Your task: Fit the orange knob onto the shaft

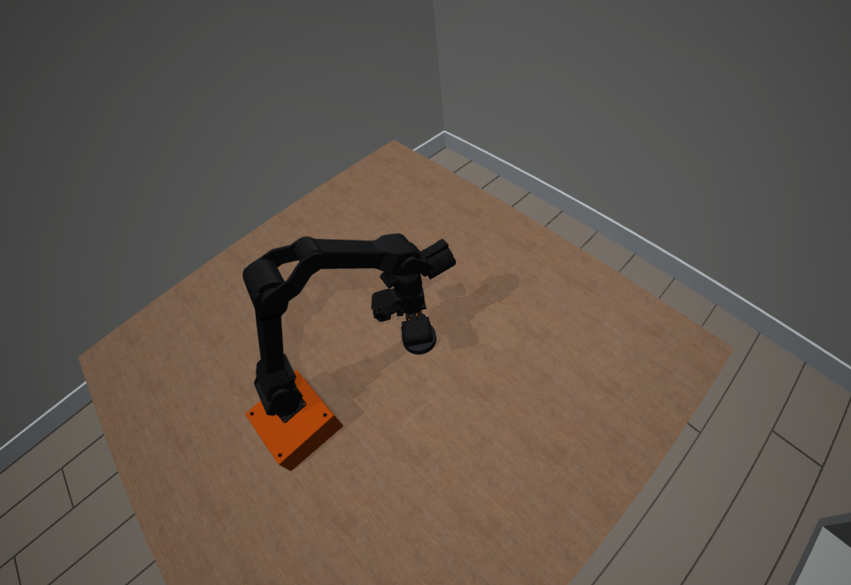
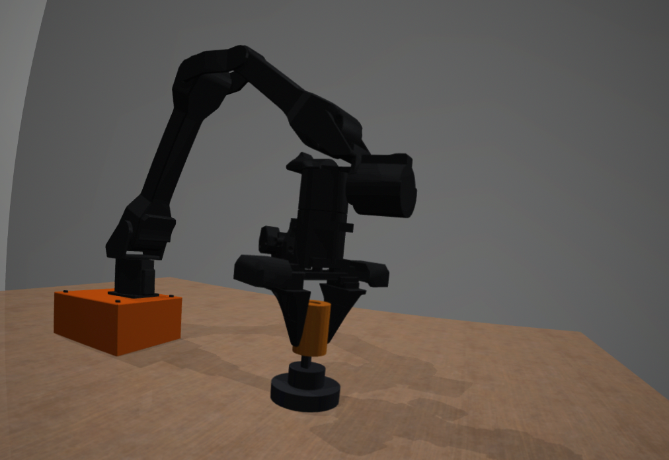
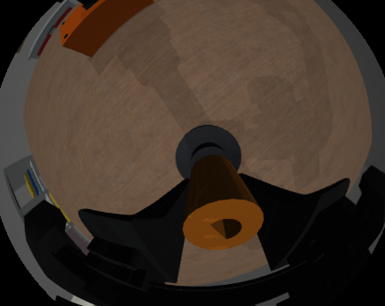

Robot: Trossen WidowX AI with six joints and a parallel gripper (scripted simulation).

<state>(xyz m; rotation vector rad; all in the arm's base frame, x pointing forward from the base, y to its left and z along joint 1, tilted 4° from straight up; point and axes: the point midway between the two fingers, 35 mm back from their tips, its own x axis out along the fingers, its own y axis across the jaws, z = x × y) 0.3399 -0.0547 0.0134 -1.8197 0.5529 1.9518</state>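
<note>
My gripper tip is 20 mm below the orange knob. From my gripper tip the other things lie so: pedestal: 40 mm below.
</note>
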